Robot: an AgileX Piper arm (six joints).
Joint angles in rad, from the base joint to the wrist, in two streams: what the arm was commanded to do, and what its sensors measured. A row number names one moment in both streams.
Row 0, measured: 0.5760 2.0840 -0.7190 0.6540 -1.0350 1.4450
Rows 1 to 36, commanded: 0.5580 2.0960 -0.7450 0.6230 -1.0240 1.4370; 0.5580 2.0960 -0.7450 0.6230 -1.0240 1.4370; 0.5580 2.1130 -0.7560 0.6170 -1.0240 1.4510; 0.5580 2.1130 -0.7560 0.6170 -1.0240 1.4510; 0.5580 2.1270 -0.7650 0.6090 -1.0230 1.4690; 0.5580 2.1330 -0.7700 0.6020 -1.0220 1.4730; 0.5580 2.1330 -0.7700 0.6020 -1.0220 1.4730; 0.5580 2.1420 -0.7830 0.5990 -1.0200 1.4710; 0.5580 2.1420 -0.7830 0.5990 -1.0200 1.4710; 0.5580 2.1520 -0.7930 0.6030 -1.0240 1.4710; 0.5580 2.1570 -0.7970 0.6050 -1.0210 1.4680; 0.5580 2.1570 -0.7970 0.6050 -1.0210 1.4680; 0.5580 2.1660 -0.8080 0.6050 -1.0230 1.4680; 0.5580 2.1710 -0.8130 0.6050 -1.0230 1.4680; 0.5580 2.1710 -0.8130 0.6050 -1.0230 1.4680; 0.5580 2.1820 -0.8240 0.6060 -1.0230 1.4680; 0.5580 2.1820 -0.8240 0.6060 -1.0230 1.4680; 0.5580 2.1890 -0.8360 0.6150 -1.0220 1.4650; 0.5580 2.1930 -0.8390 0.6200 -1.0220 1.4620; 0.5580 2.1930 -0.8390 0.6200 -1.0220 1.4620; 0.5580 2.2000 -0.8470 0.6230 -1.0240 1.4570; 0.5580 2.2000 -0.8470 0.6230 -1.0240 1.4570; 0.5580 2.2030 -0.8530 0.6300 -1.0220 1.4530; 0.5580 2.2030 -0.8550 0.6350 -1.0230 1.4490; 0.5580 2.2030 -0.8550 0.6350 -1.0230 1.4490; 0.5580 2.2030 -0.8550 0.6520 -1.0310 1.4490; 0.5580 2.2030 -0.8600 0.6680 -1.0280 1.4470; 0.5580 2.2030 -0.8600 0.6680 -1.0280 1.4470; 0.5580 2.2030 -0.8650 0.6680 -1.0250 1.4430; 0.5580 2.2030 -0.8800 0.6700 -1.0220 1.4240; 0.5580 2.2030 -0.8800 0.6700 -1.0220 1.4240; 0.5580 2.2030 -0.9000 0.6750 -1.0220 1.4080; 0.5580 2.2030 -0.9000 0.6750 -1.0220 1.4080; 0.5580 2.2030 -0.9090 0.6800 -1.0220 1.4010; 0.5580 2.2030 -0.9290 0.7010 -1.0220 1.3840; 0.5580 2.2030 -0.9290 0.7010 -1.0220 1.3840
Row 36, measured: 0.5660 2.1930 -0.8760 0.7070 -1.0030 1.4140
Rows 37 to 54, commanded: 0.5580 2.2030 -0.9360 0.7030 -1.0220 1.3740; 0.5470 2.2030 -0.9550 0.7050 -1.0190 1.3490; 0.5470 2.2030 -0.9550 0.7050 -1.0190 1.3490; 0.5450 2.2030 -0.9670 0.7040 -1.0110 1.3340; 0.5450 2.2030 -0.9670 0.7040 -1.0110 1.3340; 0.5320 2.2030 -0.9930 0.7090 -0.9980 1.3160; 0.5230 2.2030 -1.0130 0.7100 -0.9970 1.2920; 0.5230 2.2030 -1.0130 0.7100 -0.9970 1.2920; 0.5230 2.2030 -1.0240 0.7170 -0.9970 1.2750; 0.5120 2.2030 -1.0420 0.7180 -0.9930 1.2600; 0.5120 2.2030 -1.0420 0.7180 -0.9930 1.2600; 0.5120 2.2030 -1.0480 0.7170 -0.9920 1.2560; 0.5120 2.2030 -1.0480 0.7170 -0.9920 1.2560; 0.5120 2.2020 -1.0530 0.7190 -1.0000 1.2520; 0.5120 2.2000 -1.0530 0.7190 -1.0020 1.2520; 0.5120 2.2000 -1.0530 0.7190 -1.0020 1.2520; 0.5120 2.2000 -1.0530 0.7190 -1.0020 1.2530; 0.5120 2.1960 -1.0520 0.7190 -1.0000 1.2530
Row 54, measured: 0.5550 2.1970 -0.9620 0.8300 -0.8760 1.2620
